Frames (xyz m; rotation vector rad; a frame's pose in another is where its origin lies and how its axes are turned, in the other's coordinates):
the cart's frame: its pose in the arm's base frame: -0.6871 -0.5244 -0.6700 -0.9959 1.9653 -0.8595
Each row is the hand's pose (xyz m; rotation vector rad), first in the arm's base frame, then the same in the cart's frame.
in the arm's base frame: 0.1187 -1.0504 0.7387 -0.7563 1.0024 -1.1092
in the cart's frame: -0.3317 -1.6697 0.1116 0.7527 -0.5551 -0.0953
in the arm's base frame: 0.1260 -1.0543 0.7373 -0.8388 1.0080 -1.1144
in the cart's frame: -0.3309 -1.6729 0.1193 0.7093 -0.5517 -0.1609
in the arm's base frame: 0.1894 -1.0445 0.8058 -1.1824 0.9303 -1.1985
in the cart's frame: -0.3872 -1.7458 0.1373 0.6058 -0.5404 -0.4864
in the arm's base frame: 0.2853 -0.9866 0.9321 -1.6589 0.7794 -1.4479
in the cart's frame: -0.5164 -1.8543 0.1439 0.5107 -0.3878 -0.9902
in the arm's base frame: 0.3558 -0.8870 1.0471 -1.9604 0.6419 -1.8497
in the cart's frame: -0.6671 -1.9253 0.1253 0.5197 -0.0742 -1.3893
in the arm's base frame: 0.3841 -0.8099 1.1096 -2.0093 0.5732 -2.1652
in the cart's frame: -0.7646 -1.9496 0.1016 0.5896 0.1728 -1.5491
